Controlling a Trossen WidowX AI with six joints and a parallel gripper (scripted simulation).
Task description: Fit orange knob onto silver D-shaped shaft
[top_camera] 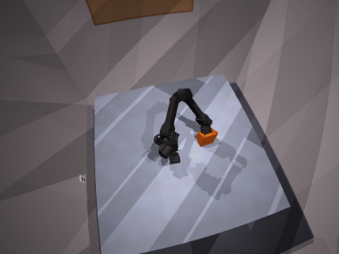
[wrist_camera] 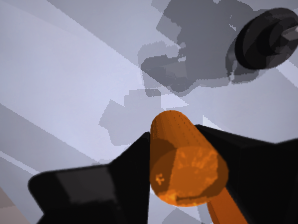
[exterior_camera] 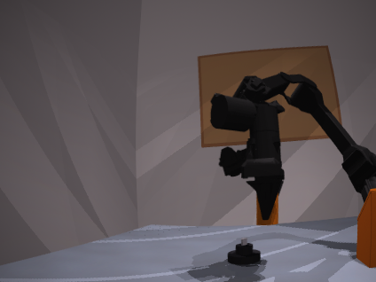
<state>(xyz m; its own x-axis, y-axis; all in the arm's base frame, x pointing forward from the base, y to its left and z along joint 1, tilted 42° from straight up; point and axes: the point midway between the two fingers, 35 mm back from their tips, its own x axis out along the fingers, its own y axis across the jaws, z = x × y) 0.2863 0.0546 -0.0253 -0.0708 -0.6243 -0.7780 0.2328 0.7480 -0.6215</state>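
The pedestal lies 3 cm ahead of my gripper tip, 19 cm to the right of it and 10 cm below it. From my gripper tip the other things lie so: orange knob: 3 cm above.
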